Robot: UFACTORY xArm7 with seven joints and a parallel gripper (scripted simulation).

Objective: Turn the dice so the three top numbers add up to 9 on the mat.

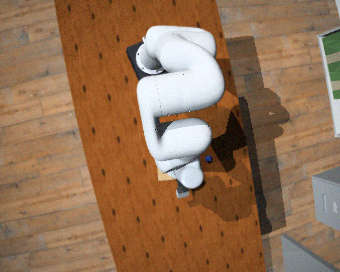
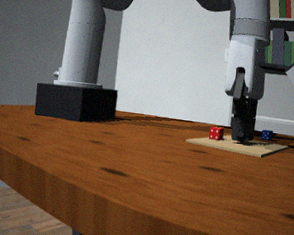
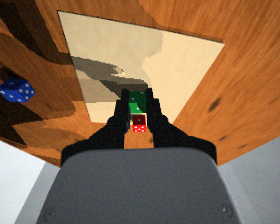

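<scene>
My gripper is now 1 cm above the green die. Round my hand: red die (5 cm behind, 2 cm below); blue die (3 cm ahead, 14 cm to the left, 2 cm below); tan mat (3 cm below).
</scene>
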